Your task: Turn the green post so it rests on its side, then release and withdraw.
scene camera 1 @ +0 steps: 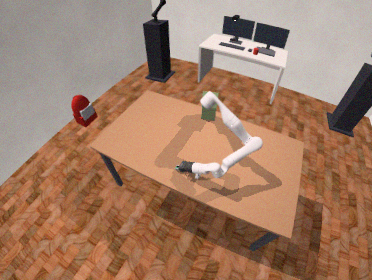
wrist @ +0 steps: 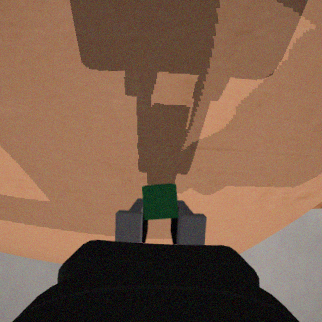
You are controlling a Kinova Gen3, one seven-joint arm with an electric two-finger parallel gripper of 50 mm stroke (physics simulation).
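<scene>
The green post (wrist: 160, 202) is between the two grey fingertips in the wrist view, its square end face toward the camera. In the scene view a small bit of green shows at the tip of the black gripper (scene camera 1: 178, 167), low over the near left part of the table. My gripper (wrist: 159, 214) is shut on the post. The gripper lies about level in the scene view. The length of the post is mostly hidden, and whether it touches the table cannot be told.
The brown table (scene camera 1: 130, 117) bears the white arm (scene camera 1: 231, 120) and its shadows. A green block-like base (scene camera 1: 208, 113) stands at the table's far edge, beneath the arm's shoulder. A white desk (scene camera 1: 210, 44) with monitors stands behind, and a red object (scene camera 1: 81, 108) is at the left.
</scene>
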